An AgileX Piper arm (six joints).
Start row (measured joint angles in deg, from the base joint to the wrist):
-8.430 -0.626 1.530 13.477 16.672 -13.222
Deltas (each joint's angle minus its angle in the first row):
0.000 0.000 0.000 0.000 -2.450 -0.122
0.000 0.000 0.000 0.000 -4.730 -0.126
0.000 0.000 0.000 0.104 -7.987 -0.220
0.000 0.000 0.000 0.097 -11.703 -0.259
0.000 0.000 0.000 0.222 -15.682 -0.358
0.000 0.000 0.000 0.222 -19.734 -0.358
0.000 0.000 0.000 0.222 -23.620 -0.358
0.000 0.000 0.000 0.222 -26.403 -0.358
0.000 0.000 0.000 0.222 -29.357 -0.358
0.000 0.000 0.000 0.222 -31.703 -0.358
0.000 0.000 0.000 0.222 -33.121 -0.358
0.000 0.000 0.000 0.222 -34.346 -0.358
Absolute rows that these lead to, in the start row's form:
-8.430 -0.626 1.530 13.477 14.222 -13.344
-8.430 -0.626 1.530 13.477 11.942 -13.348
-8.430 -0.626 1.530 13.581 8.685 -13.442
-8.430 -0.626 1.530 13.574 4.969 -13.481
-8.430 -0.626 1.530 13.699 0.990 -13.580
-8.430 -0.626 1.530 13.699 -3.062 -13.580
-8.430 -0.626 1.530 13.699 -6.948 -13.580
-8.430 -0.626 1.530 13.699 -9.731 -13.580
-8.430 -0.626 1.530 13.699 -12.685 -13.580
-8.430 -0.626 1.530 13.699 -15.031 -13.580
-8.430 -0.626 1.530 13.699 -16.449 -13.580
-8.430 -0.626 1.530 13.699 -17.674 -13.580

